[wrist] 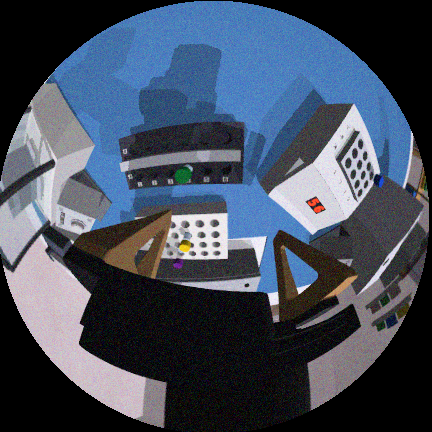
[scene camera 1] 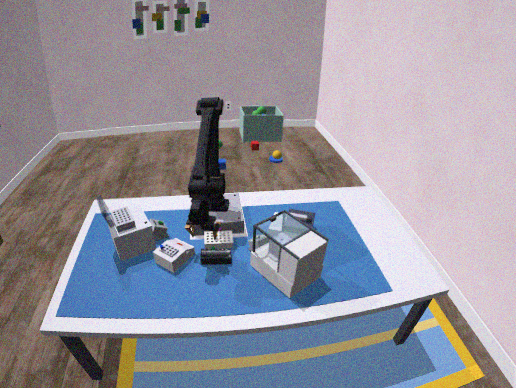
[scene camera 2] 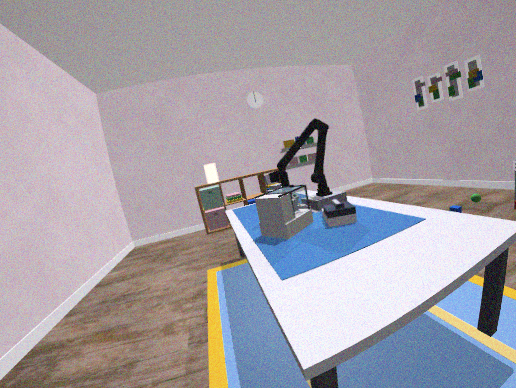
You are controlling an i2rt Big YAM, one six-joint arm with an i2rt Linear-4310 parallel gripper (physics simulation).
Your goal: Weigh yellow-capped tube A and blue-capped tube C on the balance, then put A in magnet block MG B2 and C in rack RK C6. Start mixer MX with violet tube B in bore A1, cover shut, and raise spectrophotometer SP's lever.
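My gripper is open and empty, above the white tube rack. The yellow-capped tube stands in that rack, near the left finger in the wrist view; the violet-capped tube is close behind it. The blue-capped tube stands at a corner of the white block showing 56. The black magnet block is in front of the rack. The glass-sided balance and dark-topped spectrophotometer are at right. The mixer has its cover raised.
A green-capped tube stands in the magnet block. A small box with a dial is beside the balance. A small control box is beside the mixer. The arm's base plate is behind the rack. The balance's frame stands tall.
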